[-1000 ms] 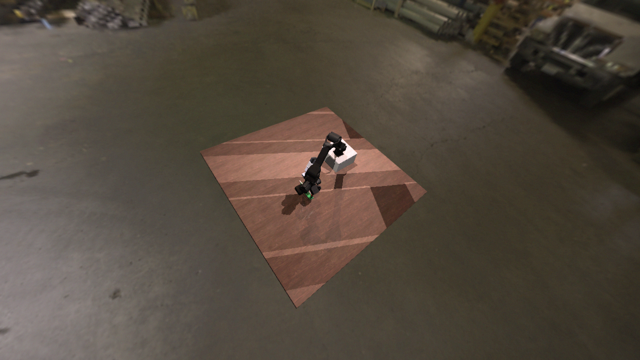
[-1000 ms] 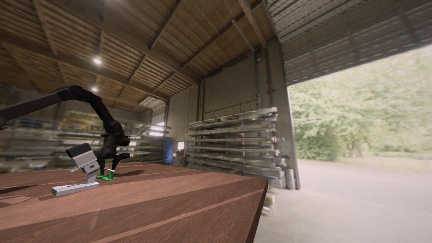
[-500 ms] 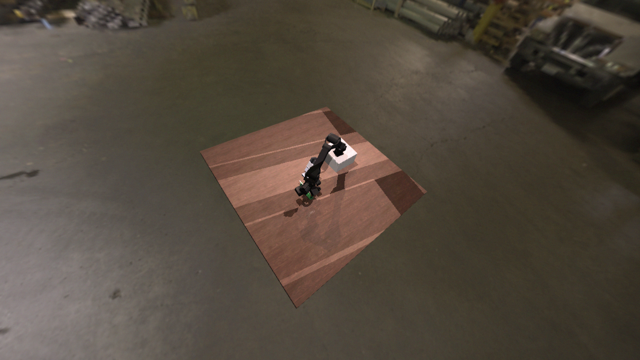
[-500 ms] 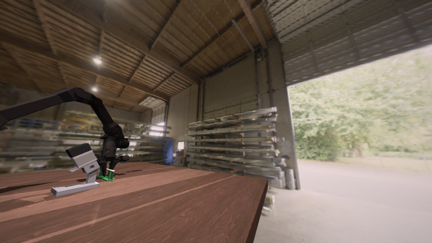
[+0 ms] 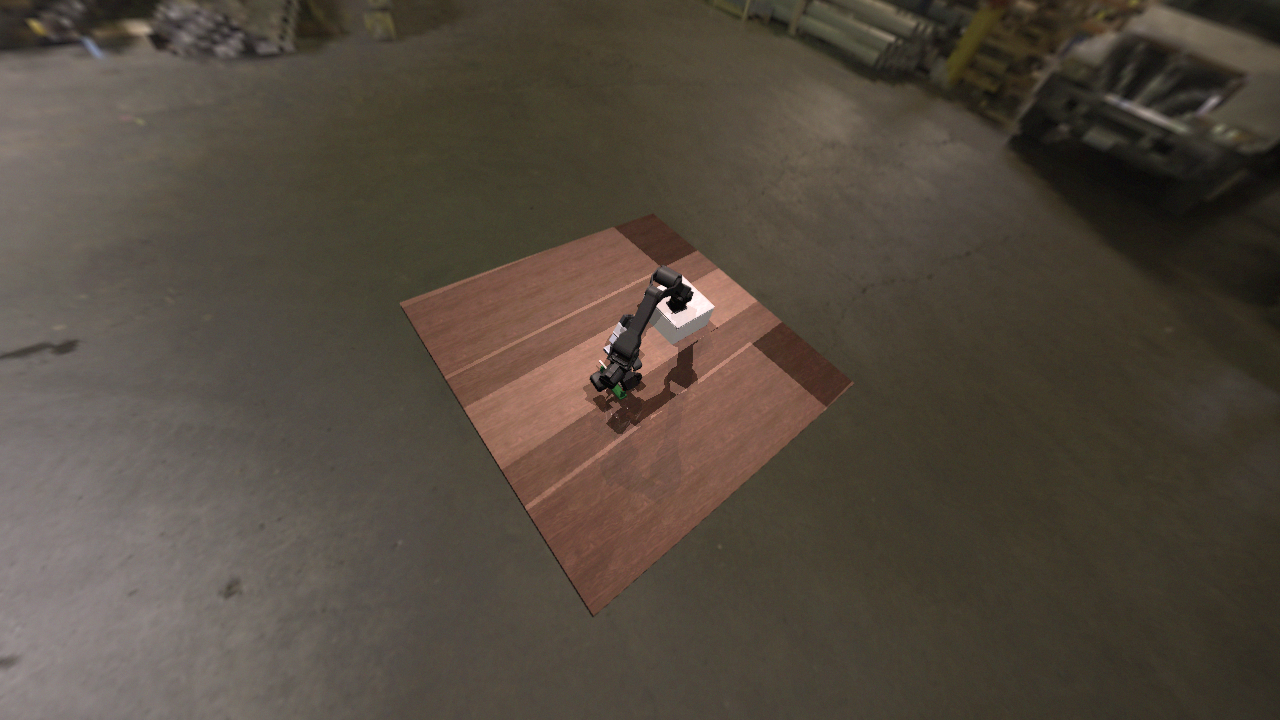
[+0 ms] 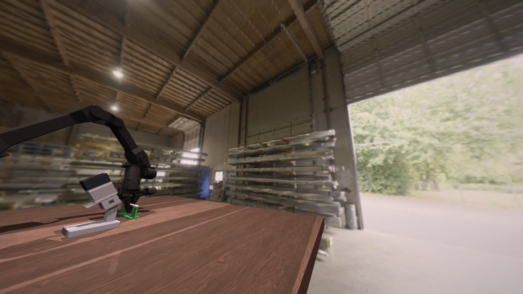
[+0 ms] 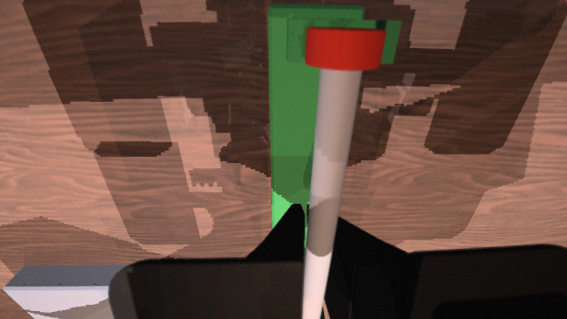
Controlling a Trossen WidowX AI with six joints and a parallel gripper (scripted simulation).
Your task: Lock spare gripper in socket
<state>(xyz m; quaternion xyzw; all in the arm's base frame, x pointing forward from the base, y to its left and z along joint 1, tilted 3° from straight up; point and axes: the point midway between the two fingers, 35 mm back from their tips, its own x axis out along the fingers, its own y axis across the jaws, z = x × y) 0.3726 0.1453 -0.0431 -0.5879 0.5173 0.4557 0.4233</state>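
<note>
My gripper tip is now 10 mm to the right of the green cradle and 10 mm below it. The rest, counted from my gripper tip: spare gripper 110 mm behind, 110 mm to the right, 110 mm above; mount 100 mm behind, 110 mm to the right, 40 mm above.
</note>
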